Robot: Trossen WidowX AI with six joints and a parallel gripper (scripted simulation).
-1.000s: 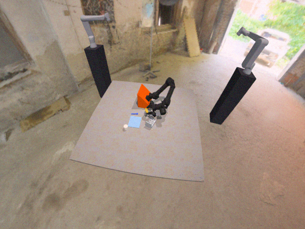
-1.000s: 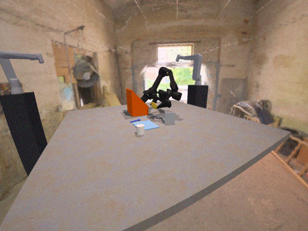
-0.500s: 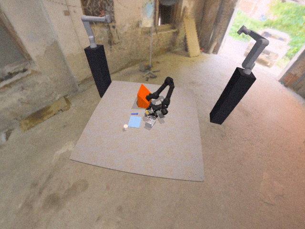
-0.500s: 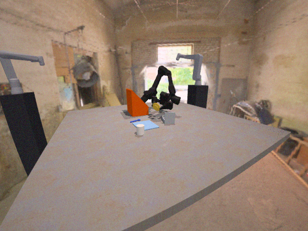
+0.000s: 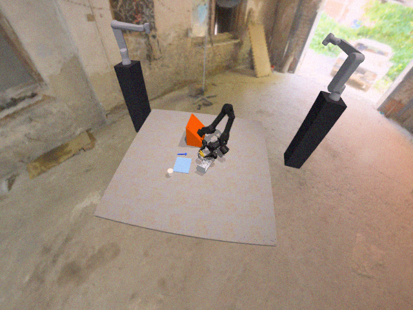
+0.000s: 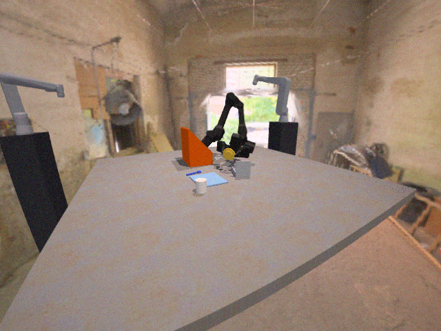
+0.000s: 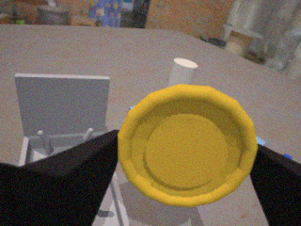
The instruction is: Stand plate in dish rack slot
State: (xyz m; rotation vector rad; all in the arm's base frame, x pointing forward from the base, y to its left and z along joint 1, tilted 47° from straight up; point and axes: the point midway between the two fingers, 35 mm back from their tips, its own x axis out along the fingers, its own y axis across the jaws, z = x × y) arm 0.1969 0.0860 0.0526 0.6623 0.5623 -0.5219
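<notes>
The grey dish rack is 5 cm ahead of my gripper tip, 5 cm to the left of it and 7 cm below it. Also, from my gripper tip: yellow plate (right at my gripper tip); blue spoon (3 cm behind, 17 cm to the right, 8 cm below); light blue mat (9 cm ahead, 14 cm to the right, 9 cm below).
</notes>
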